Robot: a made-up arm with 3 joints. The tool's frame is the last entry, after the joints.
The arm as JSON. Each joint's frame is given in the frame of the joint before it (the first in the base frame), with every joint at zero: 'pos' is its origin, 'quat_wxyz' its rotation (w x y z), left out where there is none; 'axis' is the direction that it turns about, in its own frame. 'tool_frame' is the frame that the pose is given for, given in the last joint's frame.
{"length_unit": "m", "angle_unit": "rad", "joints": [
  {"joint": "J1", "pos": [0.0, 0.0, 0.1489], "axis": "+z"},
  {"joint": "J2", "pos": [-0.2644, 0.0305, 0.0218], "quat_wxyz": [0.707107, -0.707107, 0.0, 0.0], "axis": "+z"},
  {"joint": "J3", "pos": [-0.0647, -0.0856, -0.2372], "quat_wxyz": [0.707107, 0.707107, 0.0, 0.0], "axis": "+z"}
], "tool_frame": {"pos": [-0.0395, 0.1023, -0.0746]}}
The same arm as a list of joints. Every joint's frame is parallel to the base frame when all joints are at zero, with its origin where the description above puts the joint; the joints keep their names.
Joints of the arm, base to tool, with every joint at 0 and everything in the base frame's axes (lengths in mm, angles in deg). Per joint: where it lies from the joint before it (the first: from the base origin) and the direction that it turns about. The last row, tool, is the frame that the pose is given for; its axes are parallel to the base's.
J1: axis +z offset 0.0 0.0 148.9
J2: axis +y offset -264.4 30.5 21.8
J3: axis +z offset -64.7 -237.2 85.6
tool: offset -39.5 102.3 -74.6

